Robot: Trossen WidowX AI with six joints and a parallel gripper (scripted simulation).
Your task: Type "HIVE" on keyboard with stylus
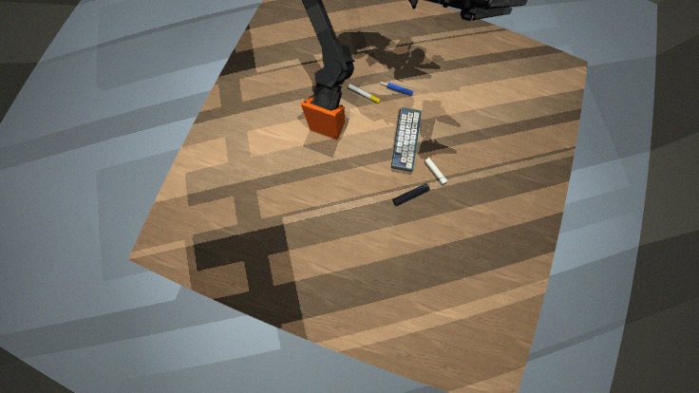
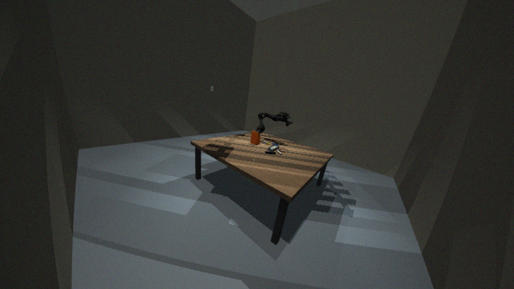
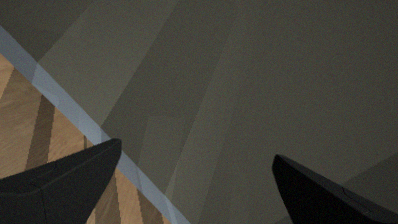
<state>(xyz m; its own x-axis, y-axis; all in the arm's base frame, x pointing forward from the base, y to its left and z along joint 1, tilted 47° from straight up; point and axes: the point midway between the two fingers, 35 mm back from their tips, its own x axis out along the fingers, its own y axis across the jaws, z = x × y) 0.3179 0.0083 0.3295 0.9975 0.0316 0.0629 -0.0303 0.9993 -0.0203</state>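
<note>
My gripper tip is 37 cm above the blue hexagonal stylus, 20 cm past it and 2 cm to the left of it. From my gripper tip the other things lie so: dark cylinder 36 cm to the right, 36 cm below; then white cylinder 36 cm below, 25 cm to the right, 5 cm ahead; then yellow marker 37 cm below, 26 cm behind, 9 cm to the right.
</note>
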